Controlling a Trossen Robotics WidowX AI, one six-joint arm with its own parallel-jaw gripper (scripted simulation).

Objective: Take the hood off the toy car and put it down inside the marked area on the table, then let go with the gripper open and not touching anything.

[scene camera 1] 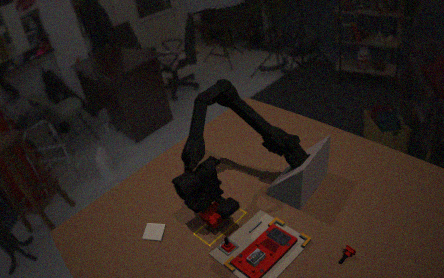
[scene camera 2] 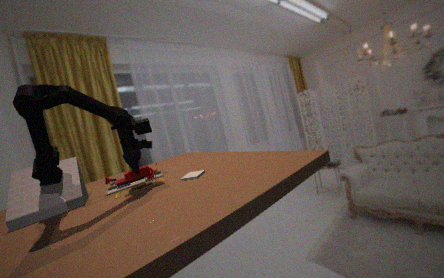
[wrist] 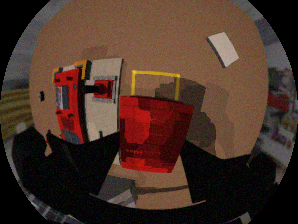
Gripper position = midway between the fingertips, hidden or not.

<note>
My gripper (scene camera 1: 216,213) holds a red hood (wrist: 153,130). Further things: a red toy car (wrist: 73,128) and a grey base plate (wrist: 100,114).
My gripper is seen too in the wrist view (wrist: 151,138).
</note>
